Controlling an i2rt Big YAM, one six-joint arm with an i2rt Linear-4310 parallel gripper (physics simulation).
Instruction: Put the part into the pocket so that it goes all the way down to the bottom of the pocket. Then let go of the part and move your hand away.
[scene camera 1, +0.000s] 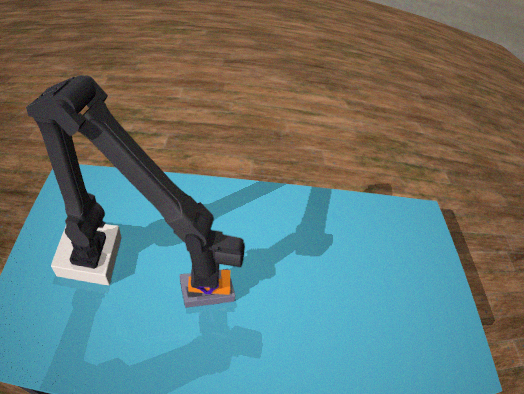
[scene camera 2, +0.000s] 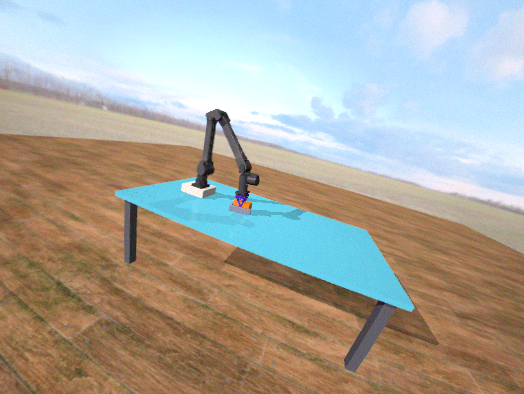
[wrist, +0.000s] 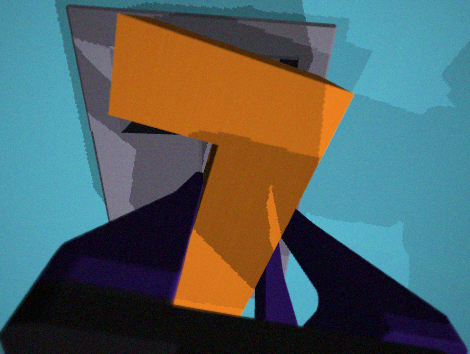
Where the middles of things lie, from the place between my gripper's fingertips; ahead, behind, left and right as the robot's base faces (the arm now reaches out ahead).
Now: hand 1 cm past the grey pocket block (scene camera 1: 191, 299), 1 cm to the right of it and 2 cm above it. The rest, counted from my hand: orange L-shaped block (wrist: 269, 123): 2 cm to the left, 2 cm above.
